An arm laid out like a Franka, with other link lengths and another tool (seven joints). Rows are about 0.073 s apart.
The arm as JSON. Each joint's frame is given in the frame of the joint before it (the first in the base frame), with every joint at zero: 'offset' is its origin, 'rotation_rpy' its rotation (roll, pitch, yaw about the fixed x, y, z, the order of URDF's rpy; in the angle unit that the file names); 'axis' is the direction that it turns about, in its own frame. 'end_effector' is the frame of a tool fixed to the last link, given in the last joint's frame.
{
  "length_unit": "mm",
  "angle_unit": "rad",
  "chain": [
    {
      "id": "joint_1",
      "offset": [
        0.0,
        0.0,
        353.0
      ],
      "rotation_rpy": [
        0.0,
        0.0,
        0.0
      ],
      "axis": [
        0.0,
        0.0,
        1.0
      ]
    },
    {
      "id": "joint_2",
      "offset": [
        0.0,
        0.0,
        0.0
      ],
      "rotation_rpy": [
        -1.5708,
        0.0,
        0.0
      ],
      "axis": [
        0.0,
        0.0,
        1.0
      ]
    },
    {
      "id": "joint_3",
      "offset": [
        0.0,
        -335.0,
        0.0
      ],
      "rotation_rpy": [
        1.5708,
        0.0,
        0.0
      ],
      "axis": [
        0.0,
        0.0,
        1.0
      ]
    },
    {
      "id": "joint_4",
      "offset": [
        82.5,
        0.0,
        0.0
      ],
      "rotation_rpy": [
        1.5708,
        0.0,
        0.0
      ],
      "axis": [
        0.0,
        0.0,
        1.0
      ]
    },
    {
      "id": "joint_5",
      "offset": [
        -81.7,
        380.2,
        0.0
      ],
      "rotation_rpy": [
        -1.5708,
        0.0,
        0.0
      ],
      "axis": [
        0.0,
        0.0,
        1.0
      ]
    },
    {
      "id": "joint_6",
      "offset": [
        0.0,
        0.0,
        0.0
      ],
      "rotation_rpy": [
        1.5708,
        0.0,
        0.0
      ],
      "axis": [
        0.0,
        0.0,
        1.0
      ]
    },
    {
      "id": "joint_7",
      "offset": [
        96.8,
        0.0,
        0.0
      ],
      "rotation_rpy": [
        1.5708,
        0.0,
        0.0
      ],
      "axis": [
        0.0,
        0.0,
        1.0
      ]
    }
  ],
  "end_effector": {
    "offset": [
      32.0,
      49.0,
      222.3
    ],
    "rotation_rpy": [
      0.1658,
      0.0,
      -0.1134
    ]
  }
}
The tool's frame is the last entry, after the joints.
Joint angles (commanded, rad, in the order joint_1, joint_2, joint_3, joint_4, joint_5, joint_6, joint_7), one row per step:
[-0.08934, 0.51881, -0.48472, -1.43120, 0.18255, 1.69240, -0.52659]
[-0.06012, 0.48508, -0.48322, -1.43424, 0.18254, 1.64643, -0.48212]
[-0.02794, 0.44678, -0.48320, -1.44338, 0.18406, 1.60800, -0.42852]
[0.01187, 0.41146, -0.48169, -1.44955, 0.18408, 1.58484, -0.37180]
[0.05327, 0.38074, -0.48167, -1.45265, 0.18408, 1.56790, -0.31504]
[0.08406, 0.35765, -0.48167, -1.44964, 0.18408, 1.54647, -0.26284]
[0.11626, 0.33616, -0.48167, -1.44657, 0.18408, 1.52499, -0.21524]
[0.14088, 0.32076, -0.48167, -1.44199, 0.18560, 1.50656, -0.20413]
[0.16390, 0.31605, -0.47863, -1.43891, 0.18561, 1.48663, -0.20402]
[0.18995, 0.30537, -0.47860, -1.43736, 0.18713, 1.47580, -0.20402]
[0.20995, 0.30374, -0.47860, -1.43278, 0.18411, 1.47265, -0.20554]
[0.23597, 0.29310, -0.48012, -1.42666, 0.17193, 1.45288, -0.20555]
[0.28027, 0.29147, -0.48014, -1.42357, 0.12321, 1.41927, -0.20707]
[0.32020, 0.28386, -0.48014, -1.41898, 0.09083, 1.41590, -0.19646]
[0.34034, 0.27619, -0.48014, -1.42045, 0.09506, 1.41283, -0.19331]
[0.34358, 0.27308, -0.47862, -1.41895, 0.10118, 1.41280, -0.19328]
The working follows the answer.
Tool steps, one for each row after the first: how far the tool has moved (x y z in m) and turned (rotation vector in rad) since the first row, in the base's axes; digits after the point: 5 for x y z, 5 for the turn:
[-0.00173, 0.02356, 0.01581, 0.01516, 0.01072, -0.01598]
[-0.00479, 0.04729, 0.03240, 0.02732, 0.01712, -0.03964]
[-0.00286, 0.07404, 0.04951, 0.02985, 0.01281, -0.05517]
[-0.00025, 0.10005, 0.06568, 0.02849, 0.00543, -0.06954]
[-0.00052, 0.11984, 0.07946, 0.02765, 0.00414, -0.08889]
[-0.00117, 0.14048, 0.09213, 0.02772, 0.00453, -0.10217]
[-0.00078, 0.15724, 0.10177, 0.03404, 0.00339, -0.08732]
[-0.00024, 0.17482, 0.10401, 0.04076, 0.01556, -0.06050]
[0.00124, 0.19204, 0.10998, 0.04679, 0.01416, -0.03386]
[0.00436, 0.20406, 0.11288, 0.04415, 0.01235, -0.01117]
[0.00288, 0.21778, 0.12072, 0.03782, 0.01869, 0.01638]
[-0.00157, 0.23574, 0.12225, -0.00207, 0.05866, 0.06740]
[0.00045, 0.25246, 0.13002, -0.03545, 0.05717, 0.10006]
[0.00047, 0.26565, 0.13320, -0.02962, 0.05318, 0.11655]
[0.00106, 0.26993, 0.13521, -0.02275, 0.04764, 0.12096]

Tool pose at each row, in the base's axes (x y z in m, rotation vector in rad; rounded; the steps above come from the unrounded poses):
[0.61896, -0.34948, 0.31847, -2.89728, -0.05913, 0.29363]
[0.61724, -0.32592, 0.33427, -2.87954, -0.03622, 0.30454]
[0.61417, -0.30219, 0.35086, -2.86473, -0.00280, 0.30813]
[0.61610, -0.27543, 0.36797, -2.86167, 0.01839, 0.29890]
[0.61871, -0.24943, 0.38414, -2.86291, 0.03797, 0.28593]
[0.61845, -0.22964, 0.39792, -2.86191, 0.06562, 0.28071]
[0.61779, -0.20900, 0.41060, -2.86025, 0.08467, 0.27887]
[0.61819, -0.19224, 0.42023, -2.85591, 0.06221, 0.27923]
[0.61872, -0.17466, 0.42247, -2.84995, 0.02482, 0.30063]
[0.62021, -0.15744, 0.42845, -2.84643, -0.01435, 0.30264]
[0.62332, -0.14542, 0.43134, -2.85086, -0.04674, 0.30434]
[0.62184, -0.13170, 0.43919, -2.85742, -0.08438, 0.31895]
[0.61740, -0.11374, 0.44072, -2.89066, -0.14688, 0.39051]
[0.61941, -0.09702, 0.44848, -2.92398, -0.19156, 0.39874]
[0.61944, -0.08383, 0.45167, -2.91869, -0.21701, 0.39494]
[0.62002, -0.07955, 0.45367, -2.91287, -0.22500, 0.38667]

